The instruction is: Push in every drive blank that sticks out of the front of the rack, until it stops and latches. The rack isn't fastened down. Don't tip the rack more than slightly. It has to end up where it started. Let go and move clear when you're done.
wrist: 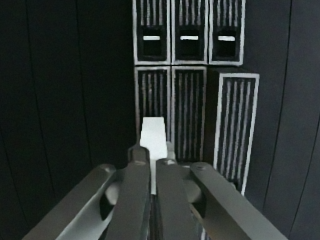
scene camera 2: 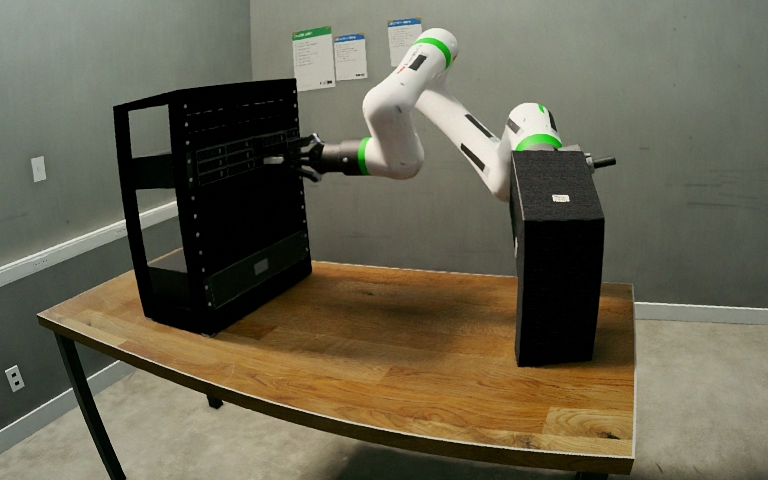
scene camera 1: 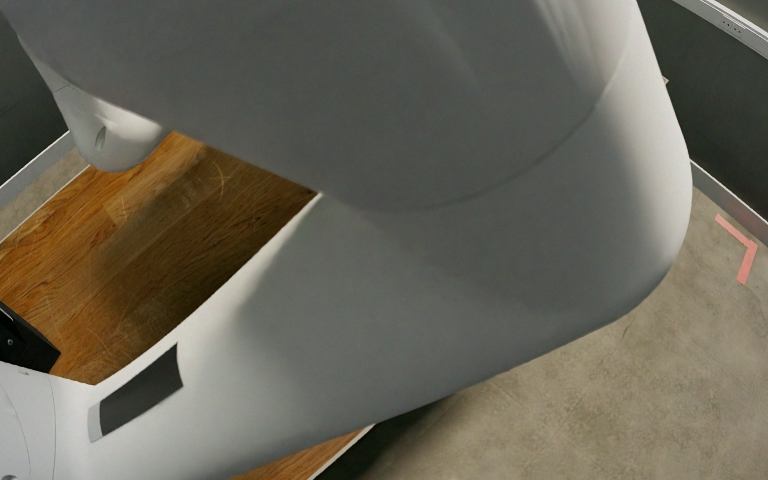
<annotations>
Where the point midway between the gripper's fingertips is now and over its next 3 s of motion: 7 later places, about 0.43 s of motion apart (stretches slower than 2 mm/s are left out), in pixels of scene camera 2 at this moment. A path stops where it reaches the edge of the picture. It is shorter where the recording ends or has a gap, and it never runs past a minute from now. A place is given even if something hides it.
The gripper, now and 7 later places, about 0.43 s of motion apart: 266, 160; 275, 159; 288, 159; 290, 159; 289, 151; 281, 148; 277, 149; 274, 149
</annotations>
